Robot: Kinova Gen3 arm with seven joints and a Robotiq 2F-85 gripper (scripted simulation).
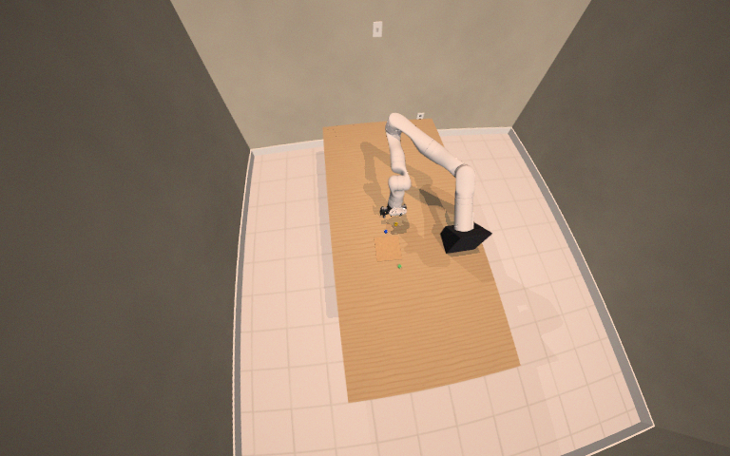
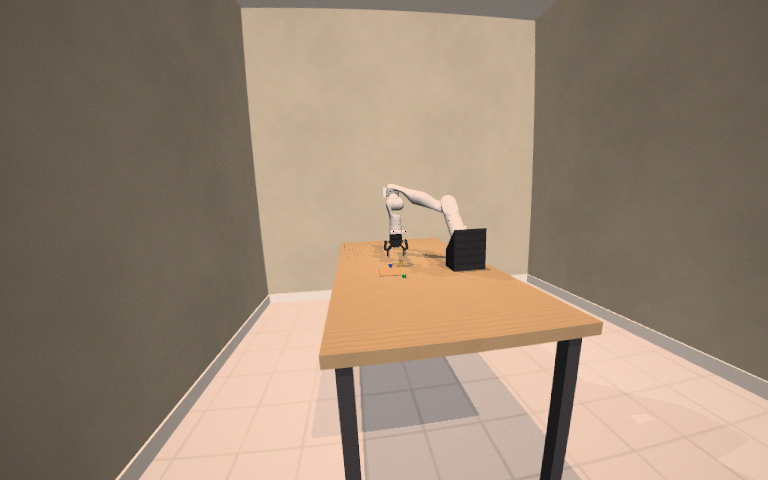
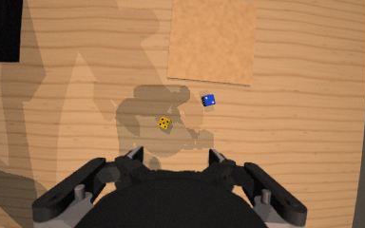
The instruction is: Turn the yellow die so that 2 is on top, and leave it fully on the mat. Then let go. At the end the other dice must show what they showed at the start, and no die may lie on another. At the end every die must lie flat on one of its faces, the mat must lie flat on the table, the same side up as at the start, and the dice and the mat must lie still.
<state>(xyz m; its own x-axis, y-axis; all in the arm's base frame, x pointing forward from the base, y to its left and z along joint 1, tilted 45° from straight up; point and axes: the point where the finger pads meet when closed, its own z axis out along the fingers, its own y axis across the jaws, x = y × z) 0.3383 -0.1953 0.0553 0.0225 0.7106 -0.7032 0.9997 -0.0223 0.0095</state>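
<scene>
Right now the yellow die is 40 mm to the left of my hand, 40 mm below it and 20 mm behind it. The rest, counted from my hand: green die 290 mm to the left, 40 mm below, 10 mm ahead; blue die 80 mm to the left, 50 mm ahead, 40 mm below; tan mat 180 mm to the left, 60 mm ahead, 50 mm below.
</scene>
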